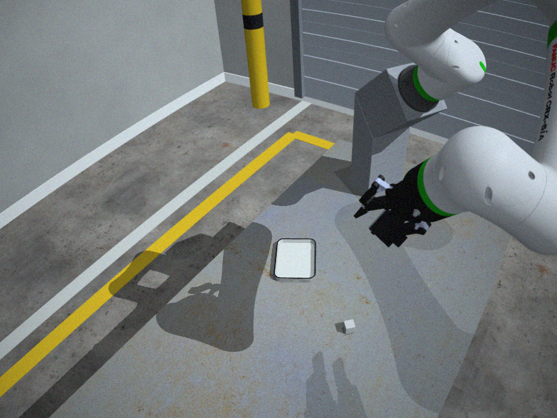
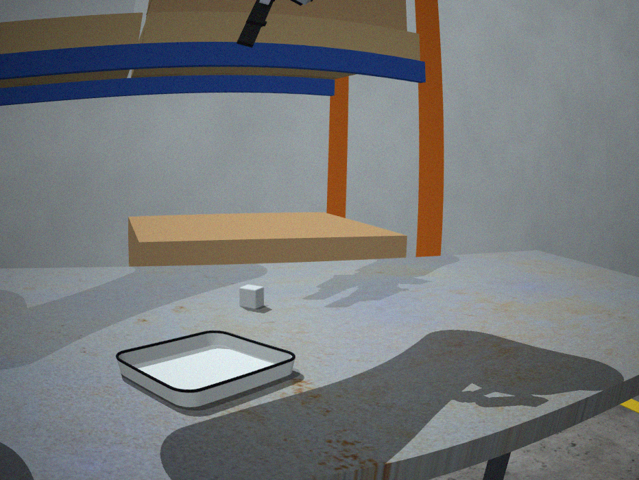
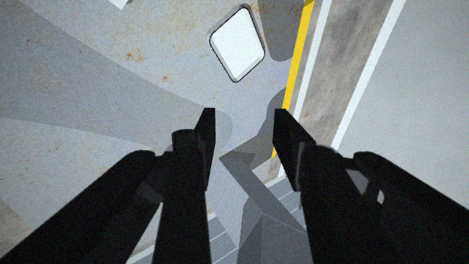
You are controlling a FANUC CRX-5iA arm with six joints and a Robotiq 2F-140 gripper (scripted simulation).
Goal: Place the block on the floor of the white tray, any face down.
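Right now my hand is 10 mm short of the small block, 20 mm to the left of it and 420 mm above it. From my hand the other things lie so: white tray (80 mm behind, 300 mm to the right, 420 mm below).
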